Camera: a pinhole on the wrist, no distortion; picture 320 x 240 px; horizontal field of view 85.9 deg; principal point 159.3 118.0 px. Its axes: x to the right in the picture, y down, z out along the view. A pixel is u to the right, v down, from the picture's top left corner.
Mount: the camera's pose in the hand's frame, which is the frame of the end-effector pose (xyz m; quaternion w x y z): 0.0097 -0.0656 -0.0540 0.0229 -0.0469 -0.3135 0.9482
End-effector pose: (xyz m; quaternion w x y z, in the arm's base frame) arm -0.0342 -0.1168 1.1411 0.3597 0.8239 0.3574 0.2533
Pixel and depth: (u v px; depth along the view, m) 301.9 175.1 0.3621
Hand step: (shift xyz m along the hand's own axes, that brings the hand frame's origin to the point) -0.3282 -0.3547 0.1412
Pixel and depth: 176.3 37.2 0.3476
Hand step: -0.0581 -0.1379 0.3187
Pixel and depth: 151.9 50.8 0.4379
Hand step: -0.0144 -0.1890 0.3995
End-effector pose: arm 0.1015 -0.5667 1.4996 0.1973 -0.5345 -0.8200 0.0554
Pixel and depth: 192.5 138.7 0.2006
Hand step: -0.0499 -0.2010 0.0890
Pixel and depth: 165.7 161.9 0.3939
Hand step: -0.0470 -0.3786 0.1996
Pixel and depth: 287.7 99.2 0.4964
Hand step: -0.4096 -0.2891 0.3474
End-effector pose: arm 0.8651 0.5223 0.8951 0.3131 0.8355 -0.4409 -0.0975
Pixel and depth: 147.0 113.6 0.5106
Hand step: -0.0065 -0.3602 0.3645
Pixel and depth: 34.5 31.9 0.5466
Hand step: 0.3518 -0.1986 0.5757
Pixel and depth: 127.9 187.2 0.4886
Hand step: 0.0452 -0.5194 0.2257
